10 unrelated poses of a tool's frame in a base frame.
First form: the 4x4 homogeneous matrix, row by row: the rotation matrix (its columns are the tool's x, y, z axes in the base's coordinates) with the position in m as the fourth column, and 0 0 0 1 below. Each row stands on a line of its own.
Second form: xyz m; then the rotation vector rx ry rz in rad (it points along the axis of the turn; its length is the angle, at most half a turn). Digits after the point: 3 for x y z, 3 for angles.
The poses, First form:
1:
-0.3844, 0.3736, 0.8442, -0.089
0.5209, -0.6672, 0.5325, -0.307
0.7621, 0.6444, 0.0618, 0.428
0, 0, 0, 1
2:
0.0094, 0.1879, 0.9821, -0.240
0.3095, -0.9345, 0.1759, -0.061
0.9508, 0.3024, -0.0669, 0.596
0, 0, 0, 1
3:
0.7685, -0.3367, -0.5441, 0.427
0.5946, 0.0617, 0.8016, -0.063
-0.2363, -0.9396, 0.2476, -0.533
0, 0, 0, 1
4:
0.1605, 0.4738, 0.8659, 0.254
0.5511, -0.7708, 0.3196, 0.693
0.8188, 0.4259, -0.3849, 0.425
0, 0, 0, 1
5:
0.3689, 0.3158, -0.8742, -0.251
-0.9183, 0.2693, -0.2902, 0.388
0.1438, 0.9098, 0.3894, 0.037
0, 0, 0, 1
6:
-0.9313, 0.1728, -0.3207, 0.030
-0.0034, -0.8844, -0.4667, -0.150
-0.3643, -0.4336, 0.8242, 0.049
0, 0, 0, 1
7:
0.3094, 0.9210, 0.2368, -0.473
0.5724, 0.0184, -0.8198, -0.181
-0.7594, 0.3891, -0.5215, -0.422
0, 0, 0, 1
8:
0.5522, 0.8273, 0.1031, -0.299
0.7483, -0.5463, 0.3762, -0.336
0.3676, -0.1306, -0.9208, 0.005
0, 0, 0, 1
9:
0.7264, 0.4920, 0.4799, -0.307
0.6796, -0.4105, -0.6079, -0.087
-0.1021, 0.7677, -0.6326, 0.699
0, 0, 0, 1
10:
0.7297, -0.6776, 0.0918, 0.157
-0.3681, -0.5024, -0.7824, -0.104
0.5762, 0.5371, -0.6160, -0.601
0, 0, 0, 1
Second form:
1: -0.089, -0.307, 0.428, 1.682, 1.232, 2.213
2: -0.240, -0.061, 0.596, 2.166, 0.536, 2.082
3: 0.427, -0.063, -0.533, -1.335, -0.236, 0.714
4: 0.254, 0.693, 0.425, 2.339, 1.035, 1.701
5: -0.251, 0.388, 0.037, 0.934, -0.793, -0.961
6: 0.030, -0.150, 0.049, 0.548, 0.720, -2.912
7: -0.473, -0.181, -0.422, 1.665, 1.372, -0.480
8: -0.299, -0.336, 0.005, -2.502, -1.306, -0.390
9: -0.307, -0.087, 0.699, 2.092, 0.885, 0.285
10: 0.157, -0.104, -0.601, 2.144, -0.787, 0.503
